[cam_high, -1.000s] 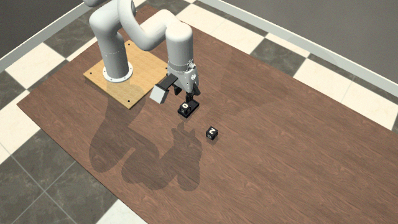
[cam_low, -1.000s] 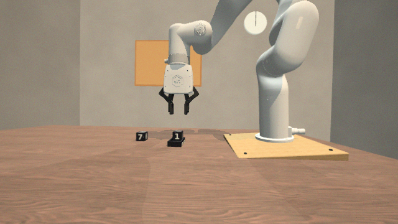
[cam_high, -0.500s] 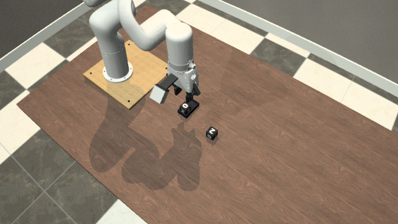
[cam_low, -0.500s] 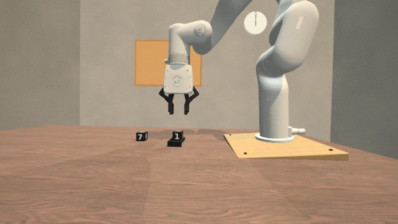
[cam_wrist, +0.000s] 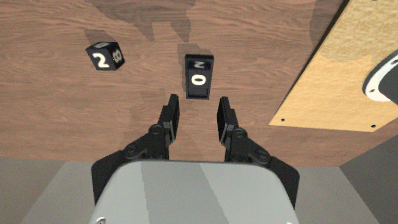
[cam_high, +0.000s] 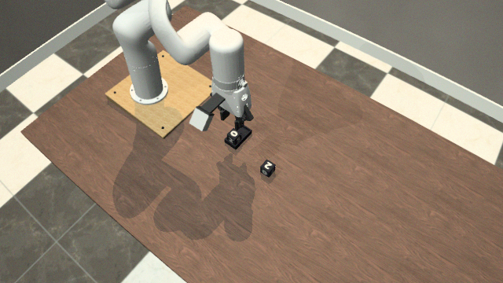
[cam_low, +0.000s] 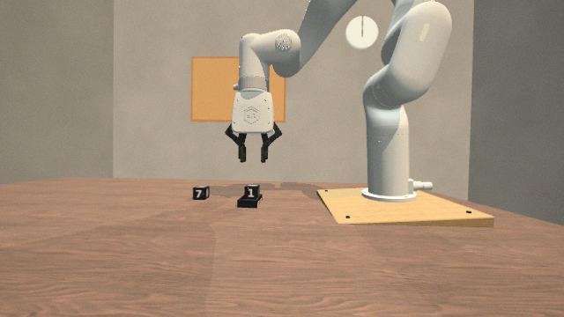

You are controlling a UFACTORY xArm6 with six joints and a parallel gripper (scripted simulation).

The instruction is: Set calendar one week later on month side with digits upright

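My gripper is now 90 mm above the black cube. From my hand the other things lie so: black tray 110 mm below, 20 mm to the left.
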